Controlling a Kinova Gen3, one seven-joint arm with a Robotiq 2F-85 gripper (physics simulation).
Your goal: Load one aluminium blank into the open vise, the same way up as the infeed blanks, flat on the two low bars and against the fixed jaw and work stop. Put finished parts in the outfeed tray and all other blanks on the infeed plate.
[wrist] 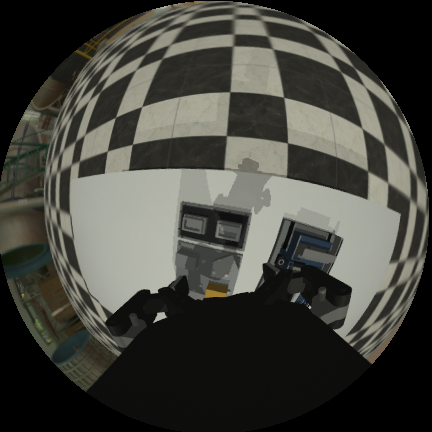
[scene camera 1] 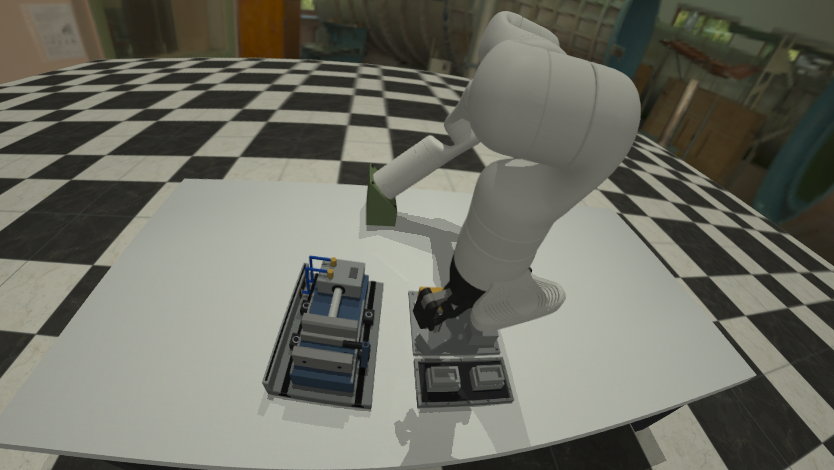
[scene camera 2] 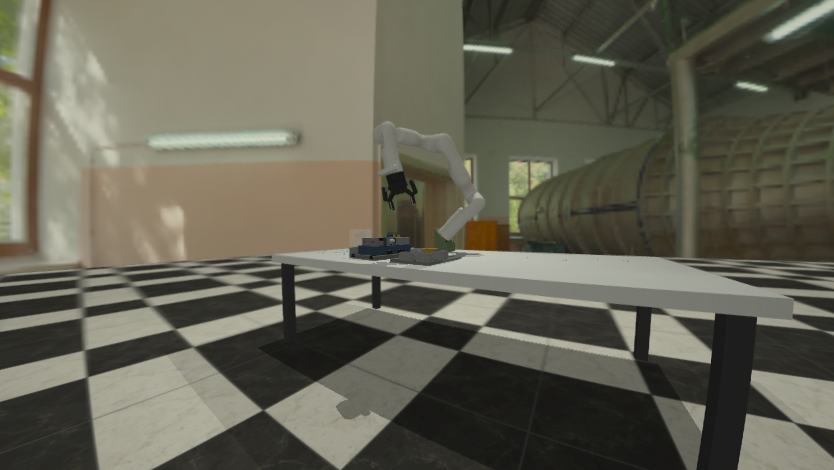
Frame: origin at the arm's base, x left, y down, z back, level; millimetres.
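Seen in the pictures: gripper, fingertip midpoint: [wrist: 224, 278] [scene camera 1: 463, 315] [scene camera 2: 403, 207]; arm's base, link origin: [scene camera 1: 382, 186] [scene camera 2: 444, 235].
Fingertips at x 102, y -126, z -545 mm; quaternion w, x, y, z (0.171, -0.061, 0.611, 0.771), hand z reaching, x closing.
Observation:
Offsets run from my fingertips to a thing's top centre. "spot": to the spot under its first point. Level surfaces: height alone.
The vise {dx -198, dy +128, dz +104 mm} [scene camera 1: 322, 382] [scene camera 2: 373, 248] [wrist: 317, 256] stands left of the trays in scene camera 1. Its jaws are apart and no blank shows between them. The work stop {spot: dx -131, dy +151, dz +22 mm} [scene camera 1: 364, 353] is at its right side. Grey blanks [scene camera 1: 484, 337] [wrist: 225, 268] lie on the infeed plate {dx +64, dy +219, dz +149 mm} [scene camera 1: 466, 350] [wrist: 212, 249]; one looks tilted. Two pocketed finished parts {spot: dx +18, dy +200, dz -2 mm} [scene camera 1: 443, 378] [wrist: 229, 231] lie in the outfeed tray {spot: dx +60, dy +214, dz -48 mm} [scene camera 1: 466, 402] [wrist: 248, 231]. My gripper [scene camera 2: 402, 204] [wrist: 224, 278] is open and empty, high above the table. In scene camera 1 the arm partly hides it and the plate.
An orange block {dx +19, dy +183, dz +196 mm} [scene camera 1: 430, 289] [wrist: 216, 290] is at the plate's far edge, partly hidden. Blue pipes [scene camera 1: 310, 274] with brass fittings rise at the vise's far end. The green arm mount [scene camera 1: 380, 210] stands at the back of the white table {dy +227 mm} [scene camera 1: 192, 251].

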